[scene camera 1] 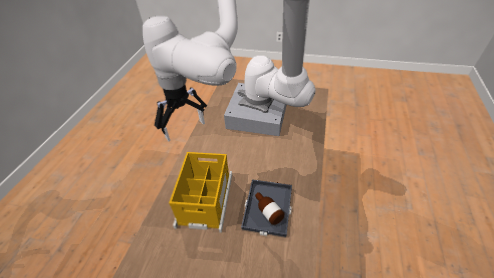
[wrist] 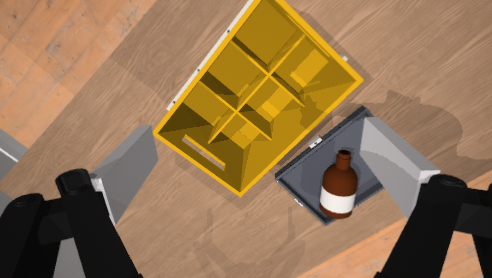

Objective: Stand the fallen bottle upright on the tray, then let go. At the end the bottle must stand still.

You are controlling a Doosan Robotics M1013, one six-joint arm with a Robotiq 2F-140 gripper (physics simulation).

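Seen in the pictures: gripper, between the fingertips: [scene camera 1: 185,130] [wrist: 256,139]; arm's base, origin of its link: [scene camera 1: 258,100].
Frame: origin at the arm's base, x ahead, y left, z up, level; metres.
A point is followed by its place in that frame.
The brown bottle [scene camera 1: 270,209] {y 0.332, x 0.643, z -0.025 m} [wrist: 339,187] {y 0.293, x 0.618, z -0.025 m} with a white label lies on its side in the dark grey tray [scene camera 1: 288,200] {y 0.376, x 0.526, z -0.096 m} [wrist: 301,159] {y 0.221, x 0.663, z -0.076 m}. In the scene view its neck points to the back left and its base to the front right. My gripper [scene camera 1: 184,131] {y -0.024, x 0.639, z 0.300 m} [wrist: 256,139] {y -0.024, x 0.639, z 0.300 m} is wide open and empty. It hangs high, behind and to the left of the tray, well apart from the bottle. In the wrist view the bottle shows below, beside the right finger, which covers part of the tray.
A yellow crate [scene camera 1: 196,217] {y 0.064, x 0.801, z -0.024 m} [wrist: 200,162] {y 0.058, x 0.796, z 0.069 m} with dividers stands left of the tray in the scene view, a narrow gap between them. The robot's grey base block [scene camera 1: 252,124] {y 0.038, x 0.171, z -0.038 m} is at the back. A wooden table top [scene camera 1: 240,255] {y 0.282, x 0.841, z -0.101 m} lies under crate and tray.
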